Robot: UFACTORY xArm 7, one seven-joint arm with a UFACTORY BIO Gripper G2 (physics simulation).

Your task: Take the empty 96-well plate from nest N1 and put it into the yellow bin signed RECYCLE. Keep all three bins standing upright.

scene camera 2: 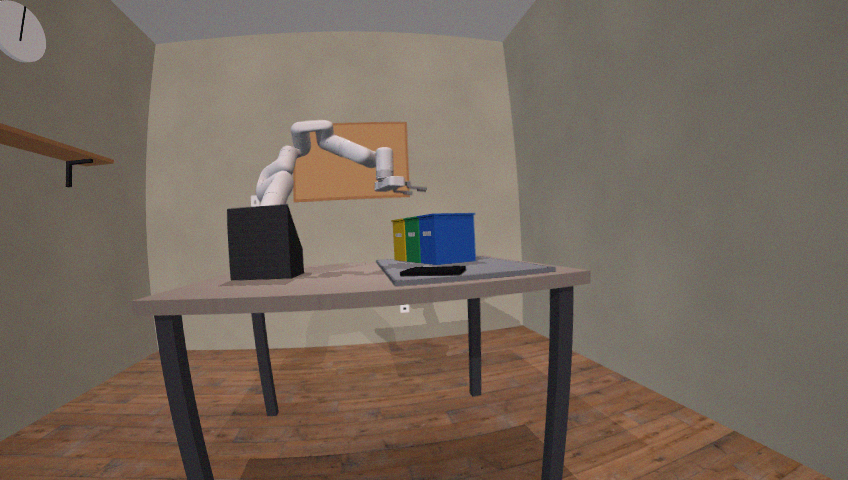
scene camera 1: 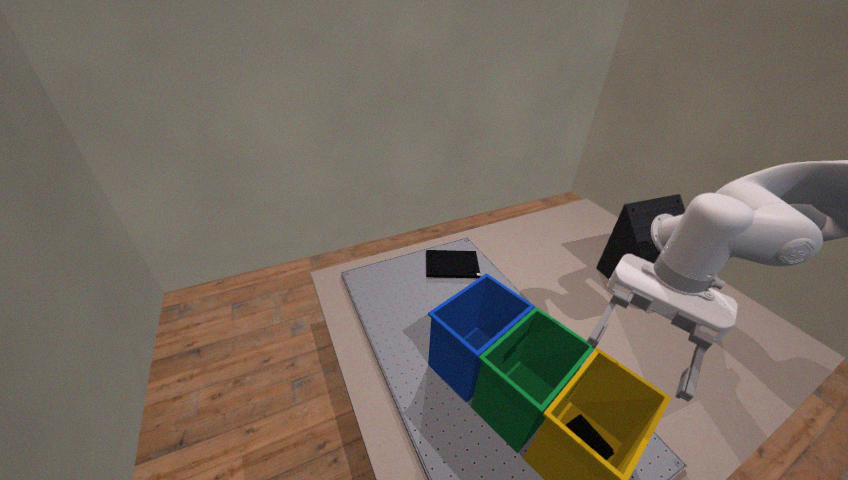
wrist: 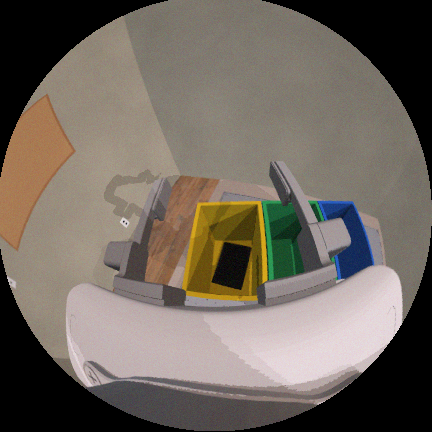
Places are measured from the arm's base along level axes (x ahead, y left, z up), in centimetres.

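Pixels of known places: hand, its tool point: point(scene camera 2: 414, 191) point(scene camera 1: 639, 357) point(wrist: 218, 188); arm's base, origin of its link: point(scene camera 2: 264, 230) point(scene camera 1: 667, 235).
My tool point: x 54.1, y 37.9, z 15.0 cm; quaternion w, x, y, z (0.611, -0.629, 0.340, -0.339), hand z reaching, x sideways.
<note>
Ahead of a thing's pixels: the offset from my tool point to its top centre. "spot": to the spot under its first point. Level surfaces: height alone.
The black 96-well plate @[dx +0.1, dy +0.4, dz -28.8 cm] point(scene camera 1: 590, 435) point(wrist: 232, 266) lies inside the yellow bin @[dx -0.3, dy +0.4, dz -12.4 cm] point(scene camera 1: 631, 399) point(scene camera 2: 398, 248) point(wrist: 225, 216), low down near its floor. The yellow bin, the green bin @[dx +5.6, dy -11.5, dz -12.4 cm] point(scene camera 1: 505, 404) point(scene camera 2: 412, 249) point(wrist: 284, 257) and the blue bin @[dx +11.4, dy -23.3, dz -12.4 cm] point(scene camera 1: 450, 350) point(scene camera 2: 455, 239) point(wrist: 354, 242) stand upright in a row. My gripper point(scene camera 1: 640, 366) point(scene camera 2: 416, 190) point(wrist: 220, 177) is open and empty, above the bins' rim height on the robot base's side of the yellow bin. A flat black piece @[spot: dx +4.8, dy -56.3, dz -29.2 cm] point(scene camera 1: 452, 263) point(scene camera 2: 433, 271) lies beyond the blue bin; I cannot tell whether it is nest N1. The bin signs are unreadable.
The bins and the flat black piece stand on a grey perforated board @[dz -30.4 cm] point(scene camera 1: 386, 309) point(scene camera 2: 511, 268) on the table point(scene camera 1: 535, 237) point(scene camera 2: 357, 298). The black block point(scene camera 1: 618, 243) point(scene camera 2: 258, 243) under the arm stands on the table, to the left of the bins in scene camera 2.
</note>
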